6 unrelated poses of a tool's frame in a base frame.
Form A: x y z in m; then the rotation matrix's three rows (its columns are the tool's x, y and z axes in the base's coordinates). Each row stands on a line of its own.
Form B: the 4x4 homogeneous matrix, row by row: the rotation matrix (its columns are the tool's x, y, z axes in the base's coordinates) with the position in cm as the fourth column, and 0 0 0 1 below. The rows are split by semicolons. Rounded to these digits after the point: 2 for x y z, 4 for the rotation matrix.
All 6 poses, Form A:
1:
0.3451 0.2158 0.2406
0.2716 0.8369 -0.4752
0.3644 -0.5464 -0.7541
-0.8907 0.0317 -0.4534
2:
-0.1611 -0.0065 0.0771
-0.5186 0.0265 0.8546
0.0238 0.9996 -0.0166
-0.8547 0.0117 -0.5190
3:
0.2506 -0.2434 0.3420
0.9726 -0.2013 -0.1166
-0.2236 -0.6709 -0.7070
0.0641 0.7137 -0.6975
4:
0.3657 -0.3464 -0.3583
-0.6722 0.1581 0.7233
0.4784 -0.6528 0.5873
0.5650 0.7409 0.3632
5:
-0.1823 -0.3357 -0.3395
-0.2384 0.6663 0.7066
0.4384 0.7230 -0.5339
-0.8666 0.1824 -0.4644
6:
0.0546 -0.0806 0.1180
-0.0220 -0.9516 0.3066
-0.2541 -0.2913 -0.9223
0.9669 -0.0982 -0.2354
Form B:
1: 0.2716 0.8369 -0.4752 34.51; 0.3644 -0.5464 -0.7541 21.58; -0.8907 0.0317 -0.4534 24.06; 0 0 0 1
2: -0.5186 0.0265 0.8546 -16.11; 0.0238 0.9996 -0.0166 -0.65; -0.8547 0.0117 -0.5190 7.71; 0 0 0 1
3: 0.9726 -0.2013 -0.1166 25.06; -0.2236 -0.6709 -0.7070 -24.34; 0.0641 0.7137 -0.6975 34.20; 0 0 0 1
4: -0.6722 0.1581 0.7233 36.57; 0.4784 -0.6528 0.5873 -34.64; 0.5650 0.7409 0.3632 -35.83; 0 0 0 1
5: -0.2384 0.6663 0.7066 -18.23; 0.4384 0.7230 -0.5339 -33.57; -0.8666 0.1824 -0.4644 -33.95; 0 0 0 1
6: -0.0220 -0.9516 0.3066 5.46; -0.2541 -0.2913 -0.9223 -8.06; 0.9669 -0.0982 -0.2354 11.80; 0 0 0 1
